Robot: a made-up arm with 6 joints.
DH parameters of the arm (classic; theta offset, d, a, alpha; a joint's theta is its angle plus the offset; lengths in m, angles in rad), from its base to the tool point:
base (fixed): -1.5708 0.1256 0 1.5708
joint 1: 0 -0.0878 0.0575 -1.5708
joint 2: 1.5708 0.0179 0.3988 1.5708
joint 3: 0.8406 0 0.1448 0
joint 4: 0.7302 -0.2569 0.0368 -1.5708
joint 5: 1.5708 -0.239 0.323 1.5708
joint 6: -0.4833 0 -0.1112 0
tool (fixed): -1.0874 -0.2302 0 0
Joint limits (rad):
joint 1: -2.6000..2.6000
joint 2: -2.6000..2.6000
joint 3: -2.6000..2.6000
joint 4: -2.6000..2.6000
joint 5: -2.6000..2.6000
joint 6: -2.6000..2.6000
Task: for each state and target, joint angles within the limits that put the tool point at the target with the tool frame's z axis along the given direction. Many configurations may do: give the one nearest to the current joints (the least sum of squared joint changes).
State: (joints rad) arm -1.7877 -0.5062 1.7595 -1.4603 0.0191 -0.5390
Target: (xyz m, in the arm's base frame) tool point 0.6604 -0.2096 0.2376 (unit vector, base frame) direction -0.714 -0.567 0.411
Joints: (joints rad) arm -2.2660 0.0294 2.5150 -1.1874 0.7746 -0.1093
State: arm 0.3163 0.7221 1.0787 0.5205 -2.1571 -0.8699
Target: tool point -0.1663 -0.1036 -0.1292 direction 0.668 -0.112 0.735
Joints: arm 0.9066 0.5307 1.8844 0.6597 -2.0281 -1.6138
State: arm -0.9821 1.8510 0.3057 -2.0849 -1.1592 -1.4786
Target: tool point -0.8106 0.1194 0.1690 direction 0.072 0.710 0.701
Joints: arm -0.7212 2.0229 0.0105 -1.5148 -0.5233 -2.0604
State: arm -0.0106 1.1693 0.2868 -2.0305 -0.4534 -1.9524
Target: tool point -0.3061 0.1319 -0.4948 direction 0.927 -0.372 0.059
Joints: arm 0.8156 1.2147 -0.3605 -2.5926 -1.3342 -2.0811
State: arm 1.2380 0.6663 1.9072 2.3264 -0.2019 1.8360
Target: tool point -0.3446 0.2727 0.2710 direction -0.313 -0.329 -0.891
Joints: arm 0.9961 1.0058 1.5421 1.9900 0.6053 2.2576
